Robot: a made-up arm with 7 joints. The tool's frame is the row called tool.
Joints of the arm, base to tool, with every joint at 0 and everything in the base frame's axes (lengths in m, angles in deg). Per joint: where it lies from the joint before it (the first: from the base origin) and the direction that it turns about. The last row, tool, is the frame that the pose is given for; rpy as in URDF.
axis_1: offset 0.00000 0.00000 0.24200 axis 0 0 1
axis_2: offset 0.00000 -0.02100 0.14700 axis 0 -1 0
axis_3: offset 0.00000 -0.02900 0.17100 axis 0 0 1
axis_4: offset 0.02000 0.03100 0.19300 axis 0 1 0
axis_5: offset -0.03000 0.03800 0.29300 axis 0 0 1
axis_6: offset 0.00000 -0.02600 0.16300 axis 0 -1 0
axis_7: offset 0.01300 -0.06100 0.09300 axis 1 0 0
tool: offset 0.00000 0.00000 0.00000 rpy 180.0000 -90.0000 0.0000
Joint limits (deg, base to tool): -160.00..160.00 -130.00..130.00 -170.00..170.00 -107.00..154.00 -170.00..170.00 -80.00..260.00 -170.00..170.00
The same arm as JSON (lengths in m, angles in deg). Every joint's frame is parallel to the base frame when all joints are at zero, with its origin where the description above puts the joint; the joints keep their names.
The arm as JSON. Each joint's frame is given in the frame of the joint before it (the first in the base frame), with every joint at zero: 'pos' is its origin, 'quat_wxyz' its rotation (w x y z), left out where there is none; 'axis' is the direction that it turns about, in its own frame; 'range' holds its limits. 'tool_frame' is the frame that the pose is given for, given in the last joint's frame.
{
  "length_unit": "m",
  "angle_unit": "deg",
  "joints": [
    {
      "joint": "axis_1",
      "pos": [
        0.0,
        0.0,
        0.242
      ],
      "axis": "+z",
      "range": [
        -160.0,
        160.0
      ]
    },
    {
      "joint": "axis_2",
      "pos": [
        0.0,
        -0.021,
        0.147
      ],
      "axis": "-y",
      "range": [
        -130.0,
        130.0
      ]
    },
    {
      "joint": "axis_3",
      "pos": [
        0.0,
        -0.029,
        0.171
      ],
      "axis": "+z",
      "range": [
        -170.0,
        170.0
      ]
    },
    {
      "joint": "axis_4",
      "pos": [
        0.02,
        0.031,
        0.193
      ],
      "axis": "+y",
      "range": [
        -107.0,
        154.0
      ]
    },
    {
      "joint": "axis_5",
      "pos": [
        -0.03,
        0.038,
        0.293
      ],
      "axis": "+z",
      "range": [
        -170.0,
        170.0
      ]
    },
    {
      "joint": "axis_6",
      "pos": [
        0.0,
        -0.026,
        0.163
      ],
      "axis": "-y",
      "range": [
        -80.0,
        260.0
      ]
    },
    {
      "joint": "axis_7",
      "pos": [
        0.013,
        -0.061,
        0.093
      ],
      "axis": "+x",
      "range": [
        -170.0,
        170.0
      ]
    }
  ],
  "tool_frame": {
    "pos": [
      0.0,
      0.0,
      0.0
    ],
    "quat_wxyz": [
      0.0,
      0.707107,
      0.0,
      0.707107
    ]
  }
}

